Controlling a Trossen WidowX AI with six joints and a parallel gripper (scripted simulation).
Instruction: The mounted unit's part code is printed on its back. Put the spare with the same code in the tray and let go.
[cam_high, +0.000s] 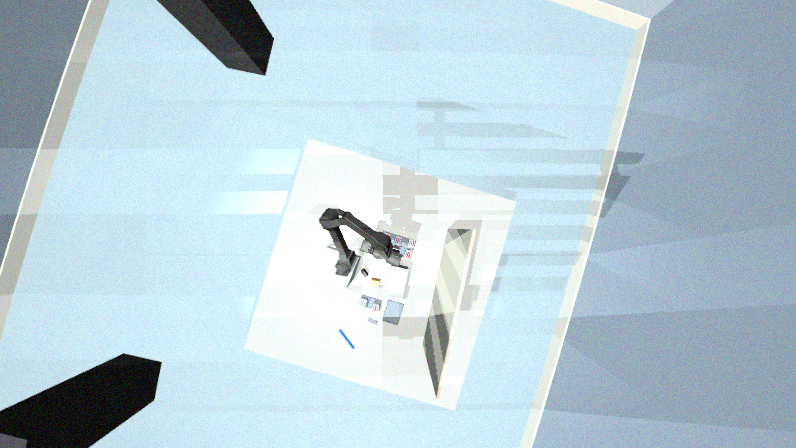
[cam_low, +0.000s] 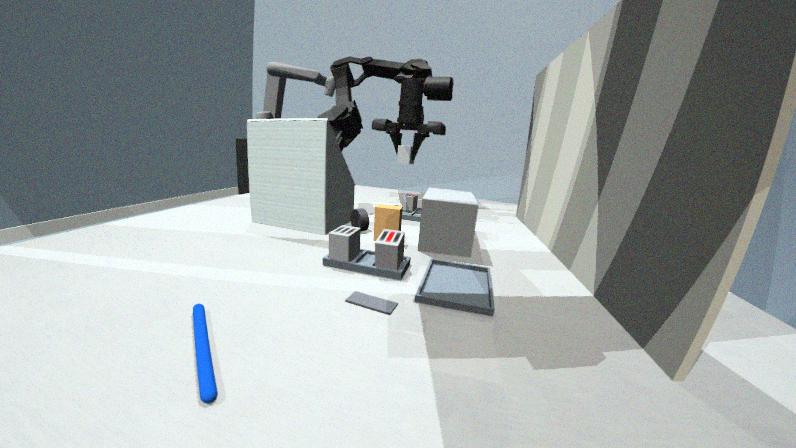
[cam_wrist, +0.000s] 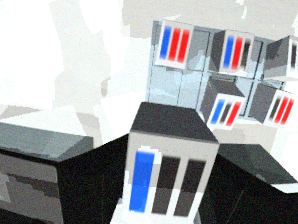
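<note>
Right now the grey tray is 36 cm to the right of my gripper tip, 15 cm below it and 14 cm ahead of it. Also, from my gripper tip: grey spare block (2 cm above); mounted unit (15 cm to the right, 12 cm ahead, 11 cm below); orange box (20 cm to the right, 12 cm below).
</note>
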